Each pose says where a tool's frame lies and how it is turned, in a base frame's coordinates. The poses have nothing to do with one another.
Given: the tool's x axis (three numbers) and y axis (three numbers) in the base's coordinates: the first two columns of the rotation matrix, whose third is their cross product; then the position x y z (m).
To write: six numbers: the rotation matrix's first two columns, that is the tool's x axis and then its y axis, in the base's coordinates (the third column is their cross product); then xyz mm. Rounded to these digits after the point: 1 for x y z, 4 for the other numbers.
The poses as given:
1: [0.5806, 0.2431, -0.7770, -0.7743, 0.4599, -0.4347, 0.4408, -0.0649, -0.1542]
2: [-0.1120, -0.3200, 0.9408, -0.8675, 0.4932, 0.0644, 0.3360, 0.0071, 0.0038]
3: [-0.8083, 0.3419, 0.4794, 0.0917, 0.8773, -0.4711, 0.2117, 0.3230, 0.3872]
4: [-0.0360, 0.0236, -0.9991, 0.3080, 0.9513, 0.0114, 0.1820, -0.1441, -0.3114]
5: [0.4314, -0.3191, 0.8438, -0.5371, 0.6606, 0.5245, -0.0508, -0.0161, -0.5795]
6: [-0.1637, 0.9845, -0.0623, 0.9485, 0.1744, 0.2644, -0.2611, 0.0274, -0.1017]
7: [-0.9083, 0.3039, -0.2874, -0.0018, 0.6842, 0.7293, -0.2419, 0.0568, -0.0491]
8: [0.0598, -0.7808, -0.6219, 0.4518, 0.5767, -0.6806, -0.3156, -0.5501, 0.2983]
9: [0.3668, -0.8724, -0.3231, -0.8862, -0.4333, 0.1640, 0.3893, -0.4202, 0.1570]
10: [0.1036, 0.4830, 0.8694, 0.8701, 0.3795, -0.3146, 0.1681, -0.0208, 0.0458]
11: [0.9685, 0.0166, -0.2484, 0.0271, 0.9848, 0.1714, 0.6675, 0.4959, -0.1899]
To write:
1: [0.5806, 0.2431, -0.7770, -0.7743, 0.4599, -0.4347, 440.8, -64.9, -154.2]
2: [-0.1120, -0.3200, 0.9408, -0.8675, 0.4932, 0.0644, 336.0, 7.1, 3.8]
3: [-0.8083, 0.3419, 0.4794, 0.0917, 0.8773, -0.4711, 211.7, 323.0, 387.2]
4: [-0.0360, 0.0236, -0.9991, 0.3080, 0.9513, 0.0114, 182.0, -144.1, -311.4]
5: [0.4314, -0.3191, 0.8438, -0.5371, 0.6606, 0.5245, -50.8, -16.1, -579.5]
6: [-0.1637, 0.9845, -0.0623, 0.9485, 0.1744, 0.2644, -261.1, 27.4, -101.7]
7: [-0.9083, 0.3039, -0.2874, -0.0018, 0.6842, 0.7293, -241.9, 56.8, -49.1]
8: [0.0598, -0.7808, -0.6219, 0.4518, 0.5767, -0.6806, -315.6, -550.1, 298.3]
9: [0.3668, -0.8724, -0.3231, -0.8862, -0.4333, 0.1640, 389.3, -420.2, 157.0]
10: [0.1036, 0.4830, 0.8694, 0.8701, 0.3795, -0.3146, 168.1, -20.8, 45.8]
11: [0.9685, 0.0166, -0.2484, 0.0271, 0.9848, 0.1714, 667.5, 495.9, -189.9]
